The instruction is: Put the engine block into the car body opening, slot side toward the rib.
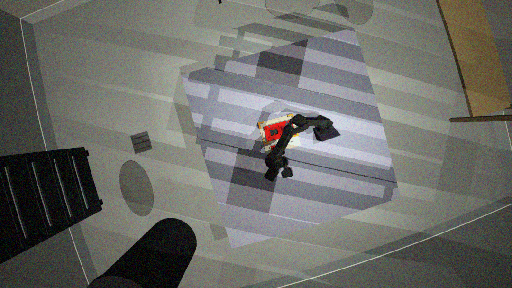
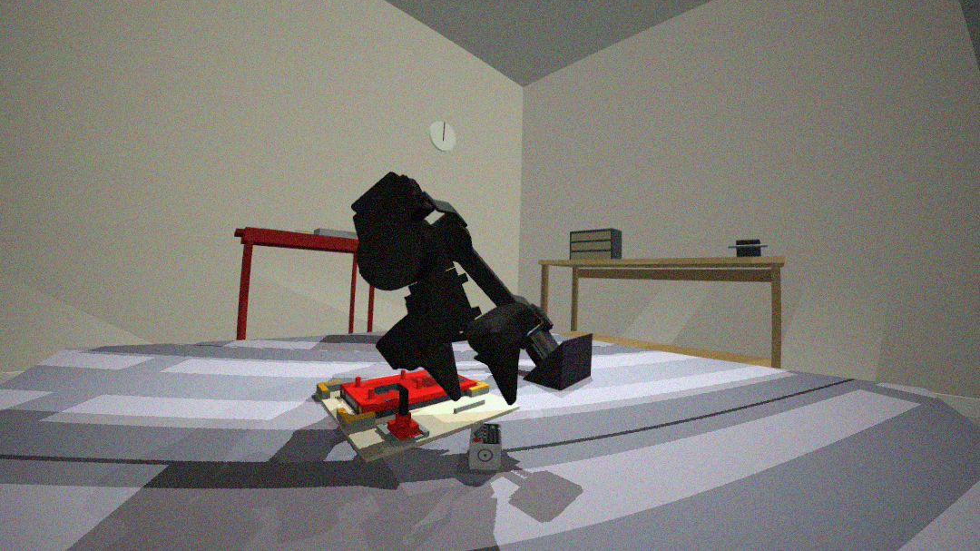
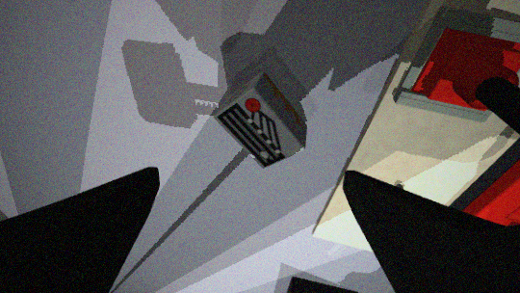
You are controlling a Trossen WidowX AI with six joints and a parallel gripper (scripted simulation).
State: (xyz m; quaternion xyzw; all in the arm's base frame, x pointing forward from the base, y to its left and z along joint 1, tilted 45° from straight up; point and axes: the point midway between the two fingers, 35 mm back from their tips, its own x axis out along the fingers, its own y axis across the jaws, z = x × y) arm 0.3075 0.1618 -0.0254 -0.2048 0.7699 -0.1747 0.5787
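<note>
The engine block is 5 cm below my gripper tip, 1 cm to the left of it and 1 cm behind it. Round my gripper tip: black upright peg (9 cm to the right, 5 cm ahead, 3 cm below).
</note>
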